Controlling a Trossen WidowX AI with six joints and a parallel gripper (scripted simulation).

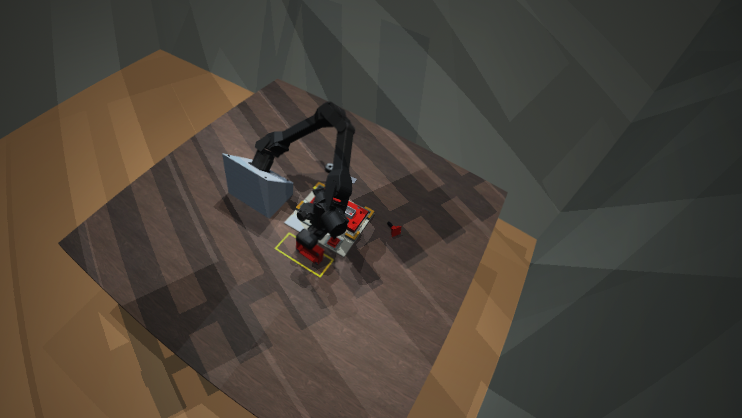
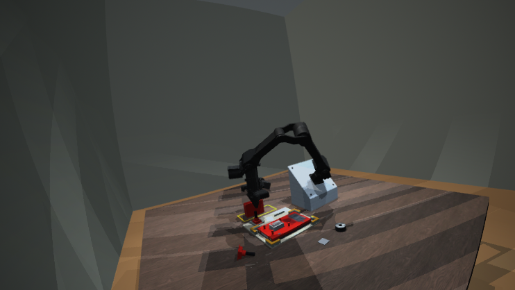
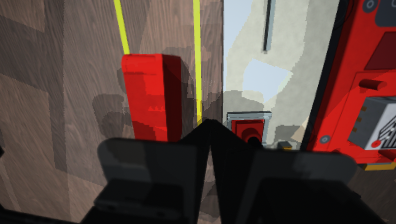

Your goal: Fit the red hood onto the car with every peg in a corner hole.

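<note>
Now: the red hood 40 mm to the right of my gripper tip and 20 mm below it. Also, from my gripper tip: black ring: 320 mm to the left, 200 mm behind, 40 mm below; then grey engine block: 180 mm to the left, 30 mm below, 10 mm behind.
</note>
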